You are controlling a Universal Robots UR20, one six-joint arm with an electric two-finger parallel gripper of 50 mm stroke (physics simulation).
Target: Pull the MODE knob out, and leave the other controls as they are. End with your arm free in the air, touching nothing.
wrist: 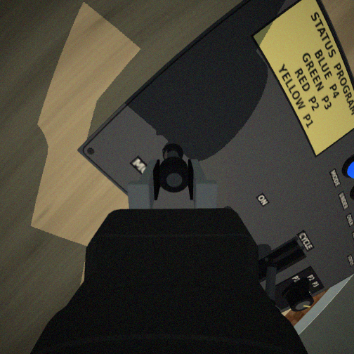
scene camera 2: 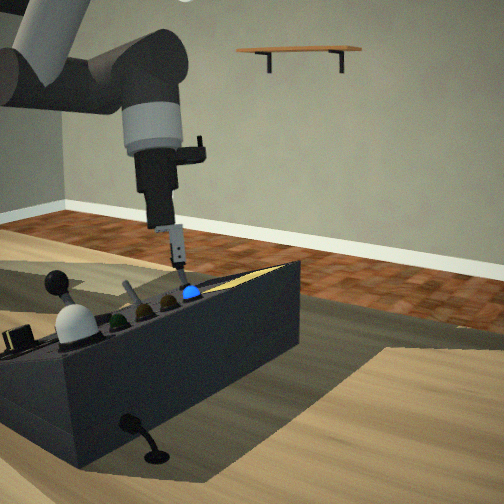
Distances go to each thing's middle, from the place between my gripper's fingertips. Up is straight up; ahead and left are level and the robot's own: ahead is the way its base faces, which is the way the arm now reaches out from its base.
My gripper is now 2 cm above the mode knob (wrist: pixel 173 171). Round my hand: dark control box (scene camera 2: pixel 99 382) 13 cm ahead, 16 cm to the right, 4 cm below.
